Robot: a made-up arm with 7 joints. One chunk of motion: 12 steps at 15 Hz.
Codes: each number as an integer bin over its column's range. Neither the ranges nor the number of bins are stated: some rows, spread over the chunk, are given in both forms.
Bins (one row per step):
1: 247 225 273 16 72 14
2: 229 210 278 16 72 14
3: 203 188 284 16 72 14
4: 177 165 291 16 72 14
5: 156 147 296 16 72 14
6: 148 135 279 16 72 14
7: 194 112 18 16 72 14
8: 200 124 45 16 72 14
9: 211 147 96 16 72 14
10: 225 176 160 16 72 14
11: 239 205 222 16 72 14
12: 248 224 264 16 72 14
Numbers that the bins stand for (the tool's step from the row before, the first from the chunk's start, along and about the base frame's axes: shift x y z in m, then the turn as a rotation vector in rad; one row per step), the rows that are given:
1: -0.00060 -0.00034 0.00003 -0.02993 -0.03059 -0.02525
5: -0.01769 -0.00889 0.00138 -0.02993 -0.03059 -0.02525
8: -0.00943 -0.01141 -0.01336 -0.02993 -0.03059 -0.02525
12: -0.00041 -0.00045 -0.00050 -0.02993 -0.03059 -0.02525
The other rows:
2: -0.00398 -0.00199 0.00032 -0.02993 -0.03059 -0.02525
3: -0.00886 -0.00440 0.00067 -0.02993 -0.03059 -0.02525
4: -0.01375 -0.00692 0.00108 -0.02993 -0.03059 -0.02525
6: -0.01920 -0.01021 0.00038 -0.02993 -0.03059 -0.02525
7: -0.01055 -0.01273 -0.01494 -0.02993 -0.03059 -0.02525
9: -0.00736 -0.00889 -0.01036 -0.02993 -0.03059 -0.02525
10: -0.00473 -0.00571 -0.00661 -0.02993 -0.03059 -0.02525
11: -0.00210 -0.00253 -0.00297 -0.02993 -0.03059 -0.02525

